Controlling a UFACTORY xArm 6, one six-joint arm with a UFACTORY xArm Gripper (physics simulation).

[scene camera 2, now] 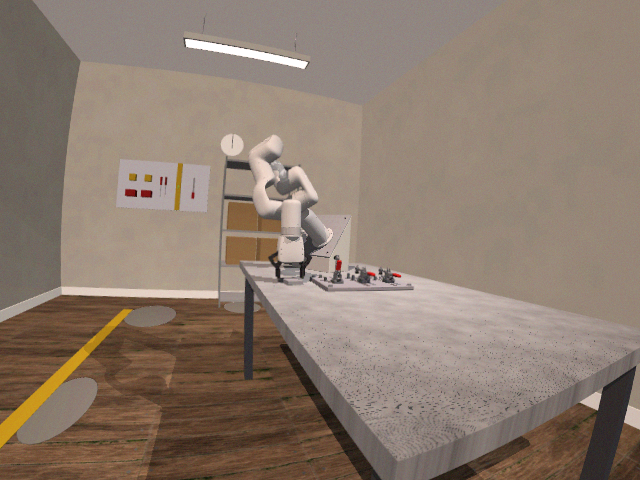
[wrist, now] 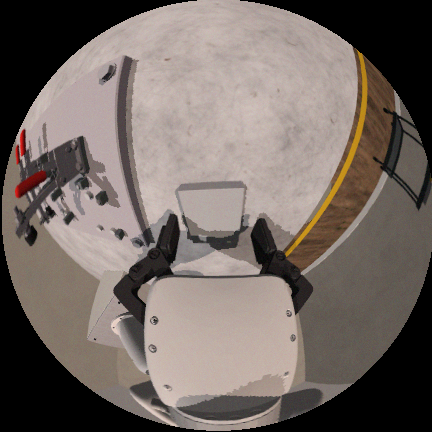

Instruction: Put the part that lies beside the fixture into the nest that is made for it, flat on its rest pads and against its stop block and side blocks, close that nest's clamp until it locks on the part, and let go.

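Places are measured from the arm's base along level axes (x left, y back, z up), in centimetres.
Pixels of known places: gripper, fingertip midpoint: (scene camera 2: 290,278) (wrist: 216,224); arm's base, origin of the base link: (scene camera 2: 322,238) (wrist: 126,323).
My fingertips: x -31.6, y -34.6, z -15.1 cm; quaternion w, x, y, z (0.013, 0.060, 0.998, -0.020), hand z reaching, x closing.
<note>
For each thing: its top centre in the pictures, then the offset to it from my fingertips. Level surfaces: height alone.
- flat light-grey block, middle of its top: (wrist: 212,221) (scene camera 2: 291,279) dx +0.4, dy -0.3, dz -0.2 cm
- nearest clamp's red handle, middle of its top: (scene camera 2: 339,261) dx +14.4, dy -10.9, dz +7.9 cm
- grey table, its level: dz -1.7 cm
The part, a flat light-grey block (scene camera 2: 294,282) (wrist: 212,209), lies on the table beside the fixture. My gripper (scene camera 2: 291,276) (wrist: 216,224) is open and low over the table, with one finger at each side of the block and gaps between. The fixture's plate (scene camera 2: 372,287) (wrist: 102,122) carries several dark clamps and small blocks. The nearest clamp's red handle (scene camera 2: 338,265) (wrist: 31,184) stands upright in the scene view. Two other red handles (scene camera 2: 371,273) (scene camera 2: 396,275) lie low. Nest details are too small to tell.
The grey table (scene camera 2: 439,351) (wrist: 250,110) has its edge close to the gripper, on the side away from the fixture. A pale box with a sloped front (scene camera 2: 338,235) (wrist: 102,310) stands behind the fixture. A shelf rack (scene camera 2: 222,248) stands by the back wall.
</note>
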